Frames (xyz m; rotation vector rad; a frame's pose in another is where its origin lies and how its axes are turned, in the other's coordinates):
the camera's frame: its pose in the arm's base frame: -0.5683 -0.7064 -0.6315 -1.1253 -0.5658 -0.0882
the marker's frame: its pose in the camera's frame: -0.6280 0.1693 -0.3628 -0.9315 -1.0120 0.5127
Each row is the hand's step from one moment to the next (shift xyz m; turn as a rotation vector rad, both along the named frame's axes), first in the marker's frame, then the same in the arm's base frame.
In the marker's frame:
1: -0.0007 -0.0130 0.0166 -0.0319 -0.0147 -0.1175
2: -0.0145 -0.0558 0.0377 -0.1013 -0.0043 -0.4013
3: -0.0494 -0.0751 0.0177 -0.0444 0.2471 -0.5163
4: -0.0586 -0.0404 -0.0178 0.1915 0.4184 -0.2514
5: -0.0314 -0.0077 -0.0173 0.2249 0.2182 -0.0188
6: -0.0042 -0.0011 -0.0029 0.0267 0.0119 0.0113
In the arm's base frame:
1: -0.0190 0.0088 -0.0026 0.0589 -0.0412 0.0994
2: -0.0635 0.0221 0.0151 0.2298 -0.1569 0.3064
3: -0.0764 -0.0017 0.0506 0.4737 -0.2536 0.2023
4: -0.0370 -0.0331 0.0540 0.4928 -0.0895 -0.1553
5: -0.0068 -0.0260 0.0249 0.2370 0.0800 -0.1896
6: -0.0005 -0.0036 0.0038 0.0111 0.0189 -0.0224

